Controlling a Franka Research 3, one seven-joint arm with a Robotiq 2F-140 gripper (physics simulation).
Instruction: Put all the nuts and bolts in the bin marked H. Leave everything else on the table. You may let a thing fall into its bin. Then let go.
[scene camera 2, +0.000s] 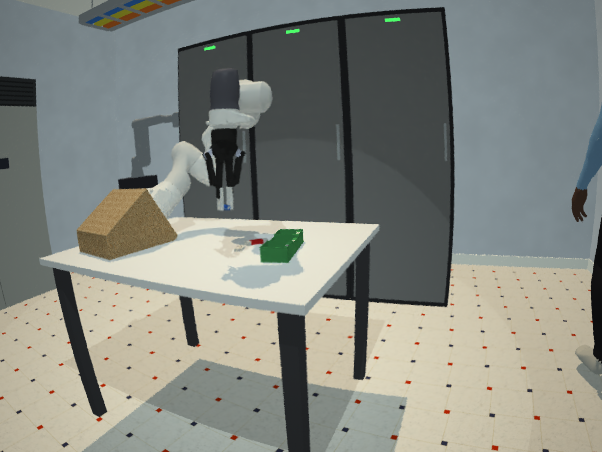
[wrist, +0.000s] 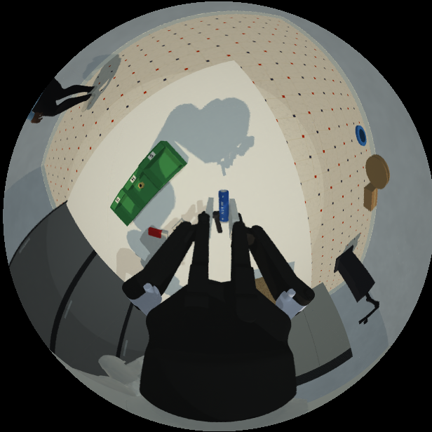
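Observation:
My gripper (scene camera 2: 225, 200) (wrist: 220, 205) is high above the table (scene camera 2: 175, 265) (wrist: 270, 190), shut on a blue battery-like cylinder (scene camera 2: 226, 207) (wrist: 223, 202) with small print. A small dark bolt-like piece (wrist: 218, 223) shows beside it between the finger pads; whether it is gripped too is unclear. The green three-compartment tray (scene camera 2: 274, 254) (wrist: 152, 192) stands on the table, to the left in the wrist view. Its middle compartment has the H label (wrist: 133, 178), and a brass-coloured nut (wrist: 140, 185) lies in that compartment.
A red-ended object (scene camera 2: 256, 241) (wrist: 155, 232) lies on the table near the tray. A pale, thin-outlined item (scene camera 2: 240, 248) lies beside it, partly hidden by the gripper in the wrist view. A brown sloped block (scene camera 2: 125, 225) (wrist: 265, 290) stands near the arm's base.

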